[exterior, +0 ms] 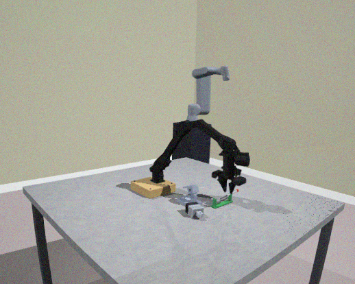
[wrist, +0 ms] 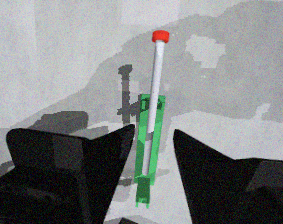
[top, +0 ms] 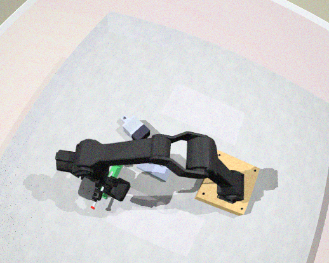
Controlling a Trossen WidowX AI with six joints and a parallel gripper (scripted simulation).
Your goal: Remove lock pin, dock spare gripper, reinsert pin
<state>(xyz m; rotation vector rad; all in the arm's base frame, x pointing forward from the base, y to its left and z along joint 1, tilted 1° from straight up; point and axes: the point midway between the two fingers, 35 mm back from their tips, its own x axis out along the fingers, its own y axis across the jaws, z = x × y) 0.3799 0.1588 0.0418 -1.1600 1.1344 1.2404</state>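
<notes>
The narrow green cradle is 4 cm to the right of my gripper tip and 3 cm below it. The rest, counted from my gripper tip: spare gripper 1 cm ahead, 24 cm to the right, 3 cm below; then mount 11 cm behind, 16 cm to the right.
</notes>
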